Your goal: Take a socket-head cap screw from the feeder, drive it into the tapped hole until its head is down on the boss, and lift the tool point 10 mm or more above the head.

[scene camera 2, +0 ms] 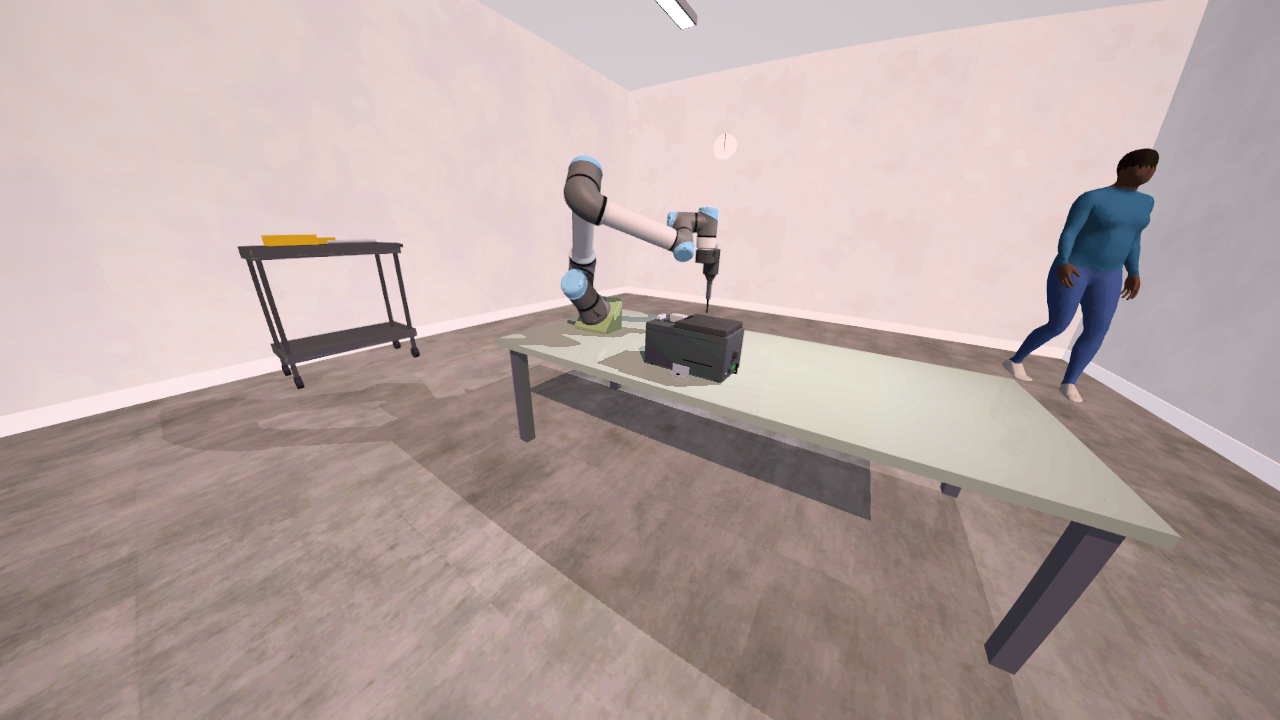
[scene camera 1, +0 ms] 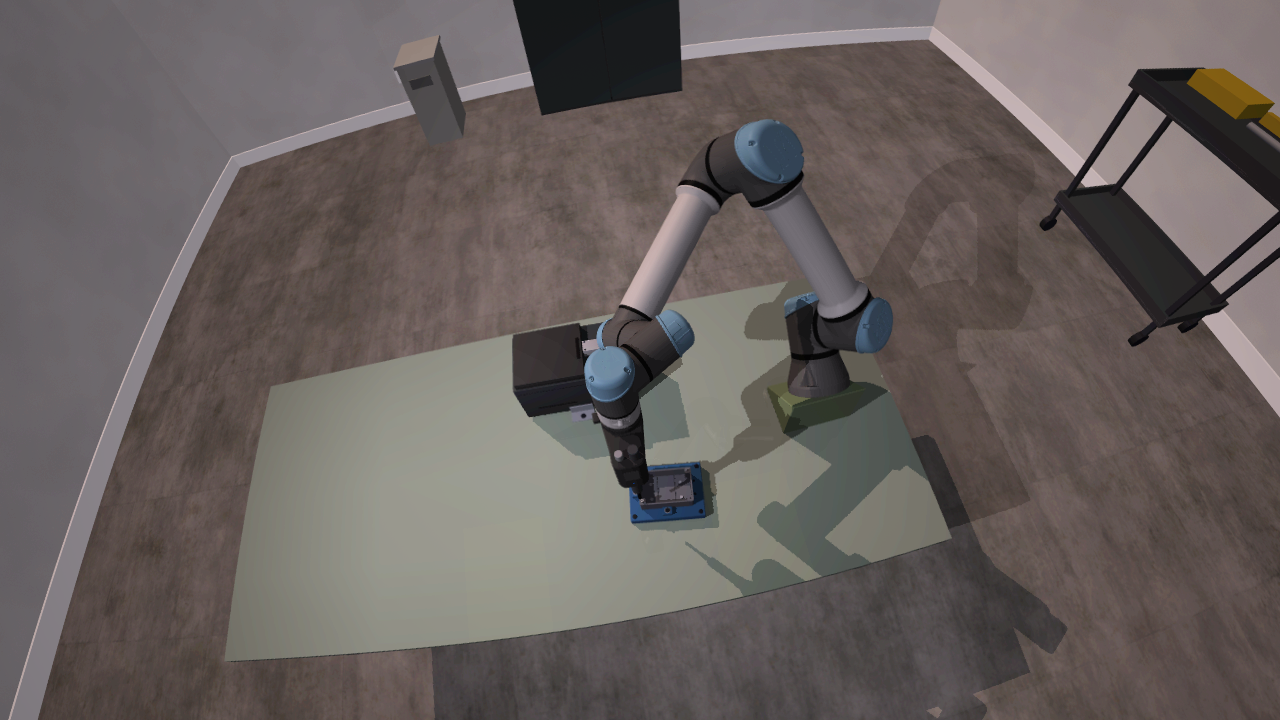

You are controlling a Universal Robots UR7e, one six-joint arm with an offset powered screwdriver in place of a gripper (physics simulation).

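Note:
The black screw feeder stands on the table near its long edge. A grey housing with bosses sits on a blue fixture plate in scene camera 1; it does not show in scene camera 2, where the feeder stands in front. My screwdriver points down. In scene camera 1 its tip overlaps the left part of the housing; in scene camera 2 the tip is above the feeder's top in the picture, apart from it. Whether a screw is on the tip, or in the tapped hole, is too small to tell.
The arm's base stands on a green block on the pale green table. A dark cart stands off to one side. A person stands beyond the table. A grey bin stands by the wall.

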